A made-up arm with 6 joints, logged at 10 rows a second.
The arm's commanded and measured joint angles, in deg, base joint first. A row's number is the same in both.
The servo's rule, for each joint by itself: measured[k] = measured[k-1] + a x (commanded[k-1-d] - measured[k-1]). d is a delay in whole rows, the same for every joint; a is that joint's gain. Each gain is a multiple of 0.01, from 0.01 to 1. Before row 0 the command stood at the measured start. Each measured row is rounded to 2 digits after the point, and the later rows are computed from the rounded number. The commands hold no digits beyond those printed.
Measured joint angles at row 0:
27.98 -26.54 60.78 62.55 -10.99 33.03
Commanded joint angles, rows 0 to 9:
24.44 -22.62 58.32 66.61 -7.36 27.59
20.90 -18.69 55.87 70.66 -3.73 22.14
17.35 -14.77 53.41 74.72 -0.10 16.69
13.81 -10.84 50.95 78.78 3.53 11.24
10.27 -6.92 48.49 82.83 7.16 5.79
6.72 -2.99 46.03 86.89 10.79 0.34
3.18 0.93 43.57 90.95 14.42 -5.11
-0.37 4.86 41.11 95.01 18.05 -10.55
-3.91 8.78 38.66 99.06 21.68 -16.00
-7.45 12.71 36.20 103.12 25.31 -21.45
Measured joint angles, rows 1 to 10:
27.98 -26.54 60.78 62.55 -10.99 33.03
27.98 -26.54 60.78 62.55 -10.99 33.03
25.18 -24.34 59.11 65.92 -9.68 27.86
21.80 -21.18 56.91 69.85 -7.54 22.43
18.28 -17.59 54.53 73.89 -4.86 16.98
14.75 -13.81 52.10 77.95 -1.84 11.53
11.21 -9.95 49.65 82.00 1.40 6.08
7.66 -6.05 47.19 86.06 4.78 0.63
4.12 -2.14 44.73 90.12 8.25 -4.82
0.57 1.78 42.27 94.18 11.78 -10.26
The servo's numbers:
d 2
a 0.79 0.56 0.68 0.83 0.36 0.95

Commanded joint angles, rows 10 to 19:
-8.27 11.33 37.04 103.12 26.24 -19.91
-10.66 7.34 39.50 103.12 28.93 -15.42
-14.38 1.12 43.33 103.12 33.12 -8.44
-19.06 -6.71 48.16 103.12 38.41 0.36
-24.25 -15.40 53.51 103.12 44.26 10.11
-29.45 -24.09 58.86 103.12 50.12 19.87
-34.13 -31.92 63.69 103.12 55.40 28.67
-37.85 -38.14 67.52 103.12 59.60 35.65
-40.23 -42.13 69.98 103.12 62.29 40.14
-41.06 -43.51 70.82 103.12 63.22 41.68
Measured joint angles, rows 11 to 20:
-2.97 5.70 39.82 98.23 15.34 -15.71
-6.51 9.63 37.36 102.29 18.93 -21.16
-7.90 10.58 37.14 102.98 21.56 -19.97
-10.08 8.77 38.74 103.10 24.21 -15.65
-13.48 4.49 41.86 103.12 27.42 -8.80
-17.89 -1.78 46.14 103.12 31.38 -0.10
-22.91 -9.41 51.15 103.12 36.02 9.60
-28.08 -17.63 56.39 103.12 41.10 19.36
-32.86 -25.63 61.35 103.12 46.25 28.20
-36.80 -32.64 65.55 103.12 51.06 35.28

